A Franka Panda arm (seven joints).
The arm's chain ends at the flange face. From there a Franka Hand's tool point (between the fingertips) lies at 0.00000 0.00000 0.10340 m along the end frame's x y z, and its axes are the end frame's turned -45 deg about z.
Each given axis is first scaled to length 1.
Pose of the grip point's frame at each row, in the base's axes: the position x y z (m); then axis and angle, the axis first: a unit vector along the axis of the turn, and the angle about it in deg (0 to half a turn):
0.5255 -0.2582 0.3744 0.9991 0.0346 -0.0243 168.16
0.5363 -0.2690 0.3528 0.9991 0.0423 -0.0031 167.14
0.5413 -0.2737 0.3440 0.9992 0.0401 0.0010 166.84
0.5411 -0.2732 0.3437 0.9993 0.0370 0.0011 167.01
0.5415 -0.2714 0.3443 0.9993 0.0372 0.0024 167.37
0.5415 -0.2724 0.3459 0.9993 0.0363 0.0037 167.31
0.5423 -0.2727 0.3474 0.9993 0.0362 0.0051 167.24
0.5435 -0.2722 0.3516 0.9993 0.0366 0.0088 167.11
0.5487 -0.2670 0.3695 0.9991 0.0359 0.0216 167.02
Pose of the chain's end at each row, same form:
0.5297 -0.2368 0.4755 0.9364 -0.3504 0.0172 168.00
0.5360 -0.2460 0.4536 0.9385 -0.3430 0.0402 167.99
0.5402 -0.2502 0.4447 0.9375 -0.3450 0.0450 167.89
0.5400 -0.2500 0.4445 0.9365 -0.3479 0.0445 168.05
0.5402 -0.2488 0.4452 0.9365 -0.3477 0.0445 168.44
0.5399 -0.2497 0.4468 0.9362 -0.3485 0.0459 168.44
0.5404 -0.2499 0.4482 0.9361 -0.3486 0.0474 168.44
0.5409 -0.2492 0.4524 0.9360 -0.3482 0.0513 168.48
0.5435 -0.2440 0.4702 0.9351 -0.3486 0.0634 168.96

